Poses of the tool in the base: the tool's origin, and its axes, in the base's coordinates. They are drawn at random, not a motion.
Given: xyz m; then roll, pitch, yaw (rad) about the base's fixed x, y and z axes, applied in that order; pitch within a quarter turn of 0, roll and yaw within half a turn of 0.
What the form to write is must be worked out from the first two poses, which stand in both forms.
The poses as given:
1: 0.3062 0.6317 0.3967 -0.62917 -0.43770 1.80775
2: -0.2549 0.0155 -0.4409 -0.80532 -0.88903 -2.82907
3: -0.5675 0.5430 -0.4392 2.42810 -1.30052 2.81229
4: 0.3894 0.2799 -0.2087 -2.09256 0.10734 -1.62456
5: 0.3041 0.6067 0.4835 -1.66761 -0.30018 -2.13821
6: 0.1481 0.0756 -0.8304 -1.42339 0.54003 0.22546
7: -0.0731 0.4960 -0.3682 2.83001 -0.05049 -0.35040
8: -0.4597 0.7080 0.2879 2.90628 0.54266 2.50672
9: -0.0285 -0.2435 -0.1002 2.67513 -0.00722 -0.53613
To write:
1:
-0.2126 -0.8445 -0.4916 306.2
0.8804 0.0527 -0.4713 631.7
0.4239 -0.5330 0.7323 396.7
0 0 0 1

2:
-0.5996 -0.3197 0.7336 -254.9
-0.1938 -0.8315 -0.5207 15.5
0.7765 -0.4544 0.4366 -440.9
0 0 0 1

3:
-0.2527 0.8413 -0.4778 -567.5
0.0863 0.5115 0.8549 543.0
0.9637 0.1747 -0.2019 -439.2
0 0 0 1

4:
-0.0534 -0.4927 0.8686 389.4
-0.9928 0.1195 0.0067 279.9
-0.1071 -0.8620 -0.4955 -208.7
0 0 0 1

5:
-0.5134 -0.2397 0.8240 304.1
-0.8056 -0.1962 -0.5590 606.7
0.2957 -0.9508 -0.0923 483.5
0 0 0 1

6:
0.8360 -0.5285 -0.1475 148.1
0.1917 0.0295 0.9810 75.6
-0.5142 -0.8484 0.1260 -830.4
0 0 0 1

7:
0.9380 -0.3413 -0.0601 -73.1
-0.3428 -0.8887 -0.3044 496.0
0.0505 0.3062 -0.9506 -368.2
0 0 0 1

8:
-0.6895 0.4798 0.5426 -459.7
0.5079 0.8544 -0.1101 708.0
-0.5164 0.1997 -0.8327 287.9
0 0 0 1

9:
0.8597 -0.4590 -0.2242 -28.5
-0.5108 -0.7662 -0.3899 -243.5
0.0072 0.4497 -0.8931 -100.2
0 0 0 1

